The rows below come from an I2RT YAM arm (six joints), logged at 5 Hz.
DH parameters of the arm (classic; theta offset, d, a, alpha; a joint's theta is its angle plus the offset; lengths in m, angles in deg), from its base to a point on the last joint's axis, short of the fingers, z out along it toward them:
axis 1: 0 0.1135 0.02 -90
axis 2: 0 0 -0.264 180
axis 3: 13.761 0 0.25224 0
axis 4: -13.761 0 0.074 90
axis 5: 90 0 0 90
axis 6: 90 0.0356 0 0
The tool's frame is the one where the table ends.
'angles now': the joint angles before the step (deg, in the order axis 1, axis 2, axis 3, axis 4, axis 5, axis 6). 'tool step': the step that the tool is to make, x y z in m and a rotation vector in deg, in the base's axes. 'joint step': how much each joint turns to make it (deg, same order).
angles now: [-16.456 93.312 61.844 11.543 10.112 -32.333]
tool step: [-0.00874 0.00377 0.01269 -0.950 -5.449 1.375]
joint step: [0.038 -2.912 -2.349 4.898 -1.463 0.210]
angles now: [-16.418 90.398 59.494 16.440 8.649 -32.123]
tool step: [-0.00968 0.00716 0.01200 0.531 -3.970 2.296]
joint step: [0.450 -3.190 -1.812 2.131 -2.157 1.181]
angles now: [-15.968 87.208 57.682 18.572 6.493 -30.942]
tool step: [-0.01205 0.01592 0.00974 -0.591 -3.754 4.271]
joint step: [1.747 -3.986 -3.004 2.796 -2.557 0.004]
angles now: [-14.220 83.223 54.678 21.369 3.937 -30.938]
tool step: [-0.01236 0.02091 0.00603 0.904 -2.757 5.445]
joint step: [2.730 -4.048 -3.049 1.435 -2.856 1.205]
